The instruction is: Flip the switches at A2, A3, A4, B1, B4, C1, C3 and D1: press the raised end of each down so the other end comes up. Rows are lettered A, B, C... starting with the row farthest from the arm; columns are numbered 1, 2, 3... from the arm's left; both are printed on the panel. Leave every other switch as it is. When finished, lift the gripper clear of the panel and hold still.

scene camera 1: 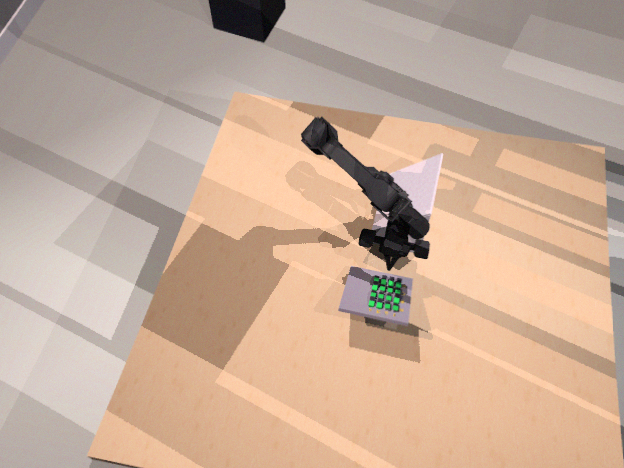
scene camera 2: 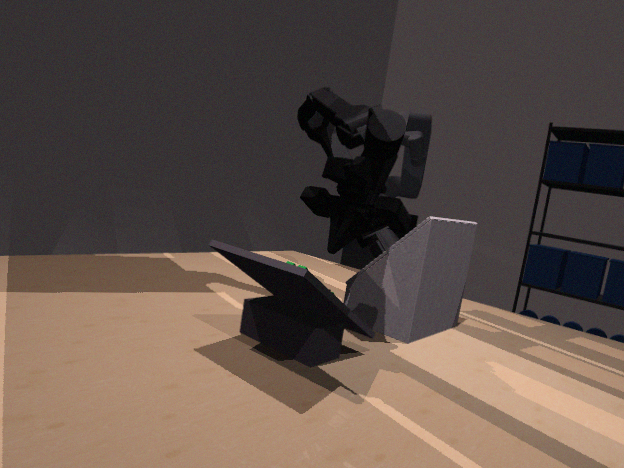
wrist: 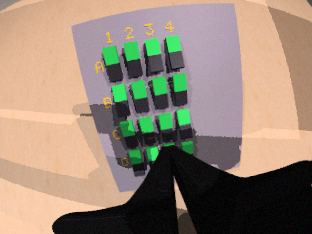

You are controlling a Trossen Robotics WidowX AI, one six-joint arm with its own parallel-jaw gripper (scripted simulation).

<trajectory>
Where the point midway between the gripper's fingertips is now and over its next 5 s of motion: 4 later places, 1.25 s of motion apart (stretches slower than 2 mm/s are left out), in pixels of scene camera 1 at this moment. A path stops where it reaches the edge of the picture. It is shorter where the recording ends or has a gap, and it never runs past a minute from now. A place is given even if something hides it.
The gripper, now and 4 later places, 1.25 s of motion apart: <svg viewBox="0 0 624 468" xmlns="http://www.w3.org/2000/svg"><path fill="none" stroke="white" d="M388 270L382 287L382 288L402 269L399 279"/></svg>
</trajectory>
